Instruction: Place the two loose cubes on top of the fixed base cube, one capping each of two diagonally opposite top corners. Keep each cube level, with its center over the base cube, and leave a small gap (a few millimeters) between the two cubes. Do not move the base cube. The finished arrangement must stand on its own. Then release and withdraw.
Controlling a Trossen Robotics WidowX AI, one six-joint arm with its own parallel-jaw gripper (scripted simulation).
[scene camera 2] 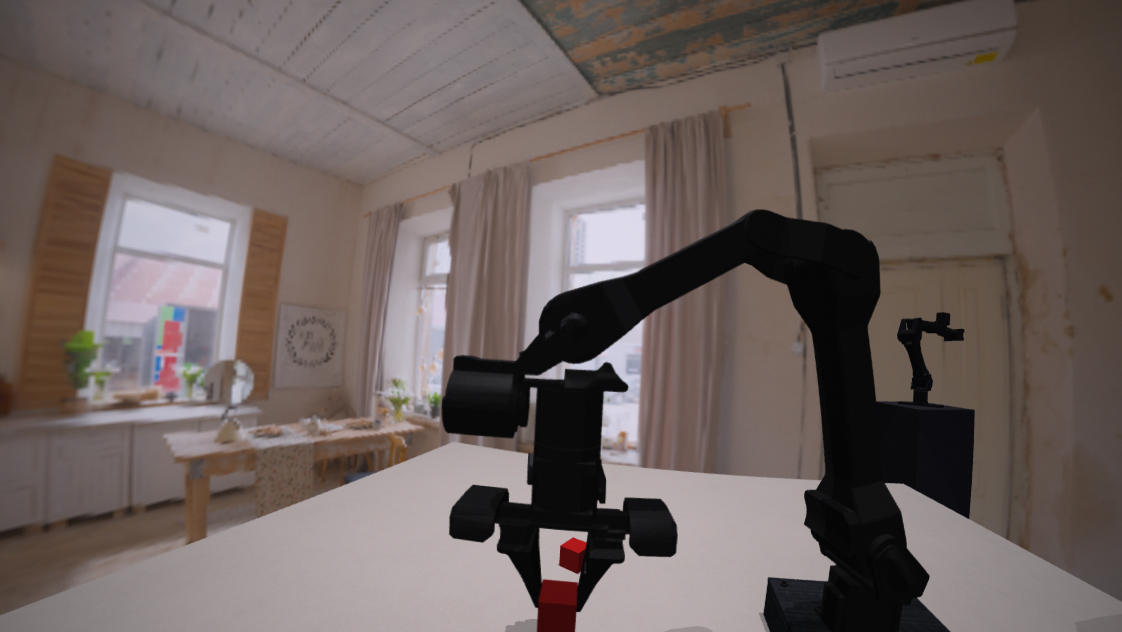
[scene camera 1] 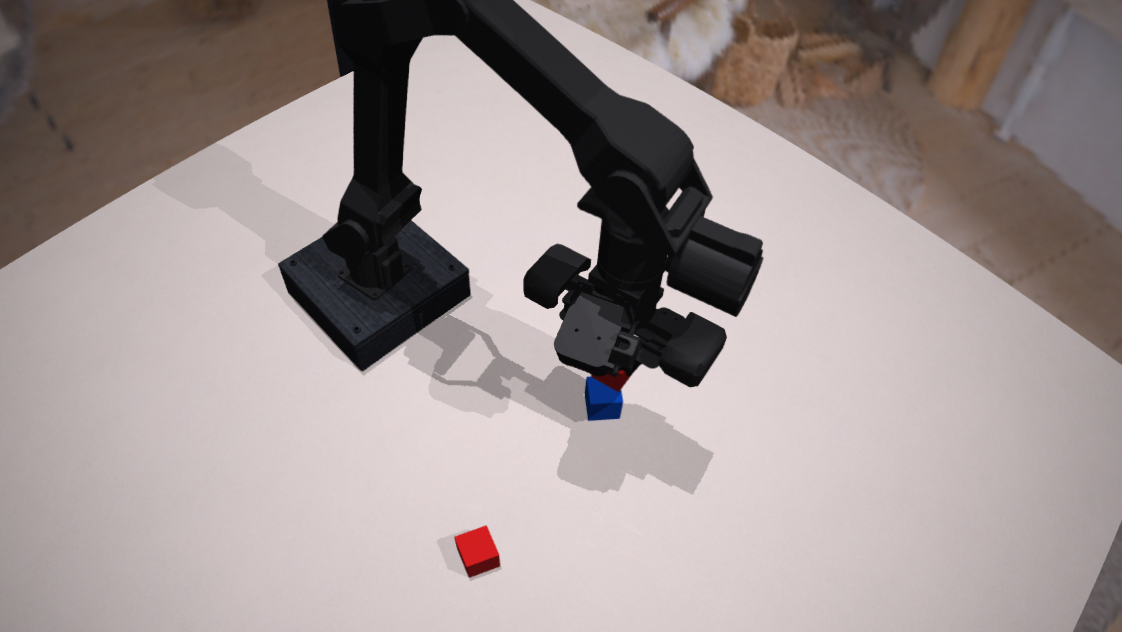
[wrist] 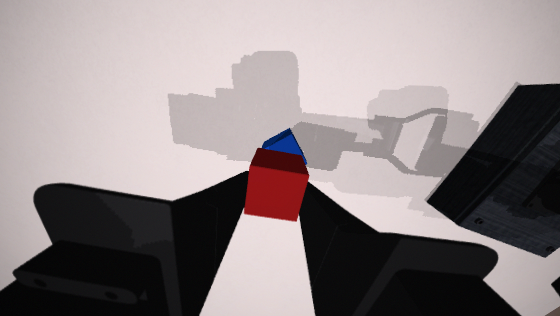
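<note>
My gripper: visible, also in scene camera 1 and the wrist view. Blue base cube: visible.
</note>
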